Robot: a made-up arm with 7 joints.
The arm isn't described. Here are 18 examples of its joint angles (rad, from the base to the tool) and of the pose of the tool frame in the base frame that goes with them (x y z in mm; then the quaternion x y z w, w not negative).
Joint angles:
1: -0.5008 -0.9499 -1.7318 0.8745 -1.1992 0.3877 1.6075
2: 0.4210 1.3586 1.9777 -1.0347 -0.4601 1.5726 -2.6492
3: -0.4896 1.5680 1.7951 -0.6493 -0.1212 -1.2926 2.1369
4: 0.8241 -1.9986 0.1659 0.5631 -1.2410 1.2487 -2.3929
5: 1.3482 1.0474 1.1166 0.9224 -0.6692 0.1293 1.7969
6: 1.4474 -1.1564 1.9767 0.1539 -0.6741 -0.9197 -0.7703
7: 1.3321 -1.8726 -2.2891 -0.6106 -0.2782 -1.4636 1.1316
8: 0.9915 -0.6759 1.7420 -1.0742 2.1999 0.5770 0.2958
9: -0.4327 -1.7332 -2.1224 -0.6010 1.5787 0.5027 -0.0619
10: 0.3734 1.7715 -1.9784 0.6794 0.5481 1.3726 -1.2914
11: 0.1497 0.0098 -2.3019 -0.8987 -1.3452 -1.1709 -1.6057
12: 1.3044 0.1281 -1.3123 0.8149 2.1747 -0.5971 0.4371
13: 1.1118 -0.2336 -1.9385 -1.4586 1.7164 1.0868 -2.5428
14: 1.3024 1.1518 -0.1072 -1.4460 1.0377 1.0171 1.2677
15: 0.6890 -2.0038 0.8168 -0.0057 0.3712 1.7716 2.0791
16: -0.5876 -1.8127 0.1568 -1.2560 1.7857 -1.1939 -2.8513
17: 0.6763 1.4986 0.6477 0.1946 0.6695 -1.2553 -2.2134
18: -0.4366 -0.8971 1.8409 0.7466 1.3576 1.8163 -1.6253
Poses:
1: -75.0 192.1 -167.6 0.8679 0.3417 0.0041 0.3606
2: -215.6 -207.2 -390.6 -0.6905 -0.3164 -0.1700 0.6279
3: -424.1 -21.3 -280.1 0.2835 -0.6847 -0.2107 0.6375
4: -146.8 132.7 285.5 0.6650 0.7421 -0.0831 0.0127
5: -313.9 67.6 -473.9 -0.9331 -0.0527 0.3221 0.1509
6: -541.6 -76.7 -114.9 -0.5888 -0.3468 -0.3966 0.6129
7: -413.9 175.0 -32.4 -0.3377 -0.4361 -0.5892 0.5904
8: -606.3 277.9 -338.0 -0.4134 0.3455 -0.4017 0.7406
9: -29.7 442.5 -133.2 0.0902 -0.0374 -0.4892 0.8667
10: -153.5 42.8 -42.2 0.4043 0.5930 0.0922 0.6902
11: -155.7 169.9 -370.3 -0.2014 0.7576 0.6170 0.0695
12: -186.2 373.3 -318.9 -0.1633 -0.5440 0.7868 0.2414
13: -450.9 446.1 -327.7 -0.4505 0.5821 -0.2932 0.6101
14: -141.0 247.0 -598.9 -0.0653 0.5671 -0.7272 0.3811
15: -315.0 109.1 314.3 0.6156 0.7366 0.2303 0.1593
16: -186.4 359.0 131.4 -0.0320 0.3911 0.6257 0.6741
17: -101.6 -25.7 -455.5 -0.8573 0.1762 0.4275 0.2265
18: -319.8 486.7 -62.4 -0.4813 0.7359 0.3250 0.3481
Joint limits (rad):
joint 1: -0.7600..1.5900
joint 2: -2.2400..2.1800
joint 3: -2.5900..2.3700
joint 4: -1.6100..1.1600
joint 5: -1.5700..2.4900
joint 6: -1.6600..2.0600
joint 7: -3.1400..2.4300
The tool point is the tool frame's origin. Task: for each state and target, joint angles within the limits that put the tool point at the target. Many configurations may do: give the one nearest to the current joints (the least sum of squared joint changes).
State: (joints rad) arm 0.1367 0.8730 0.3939 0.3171 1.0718 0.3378 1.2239
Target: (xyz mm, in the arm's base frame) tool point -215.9 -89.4 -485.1
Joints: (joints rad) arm -0.2398 1.5725 -0.0512 0.2121 0.6480 -0.0313 1.4981
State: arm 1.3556 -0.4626 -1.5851 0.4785 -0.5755 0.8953 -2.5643
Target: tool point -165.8 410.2 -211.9
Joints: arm 0.8638 -0.6081 -1.5948 0.7873 -1.0279 0.9543 -2.6948
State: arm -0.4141 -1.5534 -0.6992 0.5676 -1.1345 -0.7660 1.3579
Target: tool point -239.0 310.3 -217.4
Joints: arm 0.3066 -0.8382 -1.6482 0.3650 -1.5189 -0.9117 1.2897
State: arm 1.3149 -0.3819 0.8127 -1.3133 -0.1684 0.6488 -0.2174
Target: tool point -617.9 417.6 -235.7
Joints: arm 0.8819 -0.6025 0.5176 -1.3939 0.1161 0.1309 -0.6394
